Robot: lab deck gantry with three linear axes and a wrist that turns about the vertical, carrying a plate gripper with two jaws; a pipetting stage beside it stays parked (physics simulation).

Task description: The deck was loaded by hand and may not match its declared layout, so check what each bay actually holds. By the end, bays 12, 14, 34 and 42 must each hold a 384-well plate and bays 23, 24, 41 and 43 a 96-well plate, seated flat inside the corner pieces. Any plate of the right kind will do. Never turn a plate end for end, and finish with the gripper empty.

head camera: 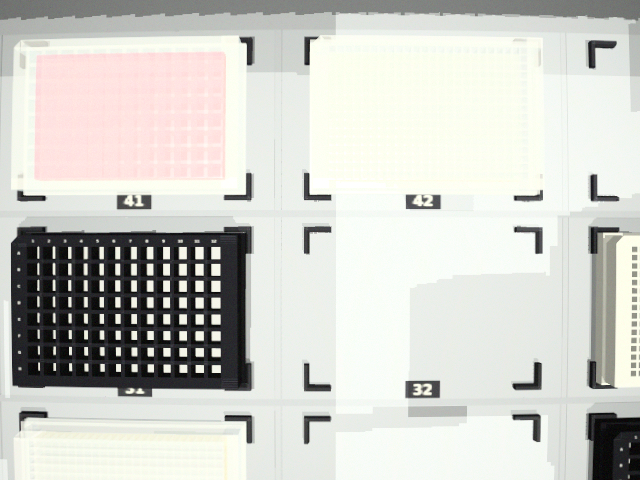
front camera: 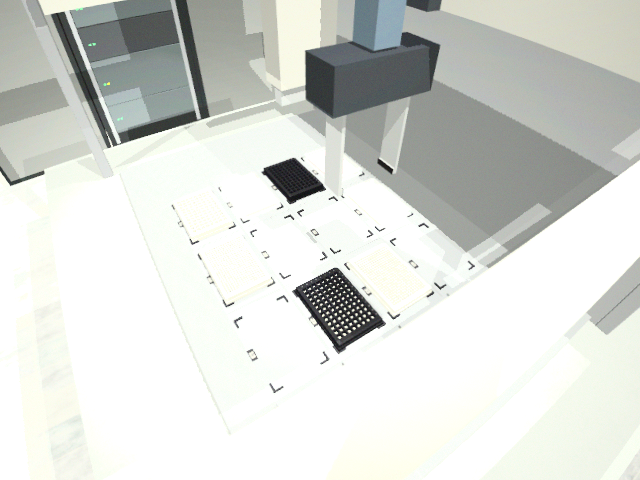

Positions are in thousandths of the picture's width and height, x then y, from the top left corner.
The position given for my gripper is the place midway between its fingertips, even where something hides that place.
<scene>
I see my gripper (front camera: 565, 372), a black 96-well plate (front camera: 540, 659), a black 96-well plate (head camera: 148, 647), a bay 13 (front camera: 452, 736), a bay 22 (front camera: 457, 520), a bay 32 (head camera: 593, 628) and a bay 43 (front camera: 687, 545).
The bay 32 shows as well in the front camera view (front camera: 530, 476).
</scene>
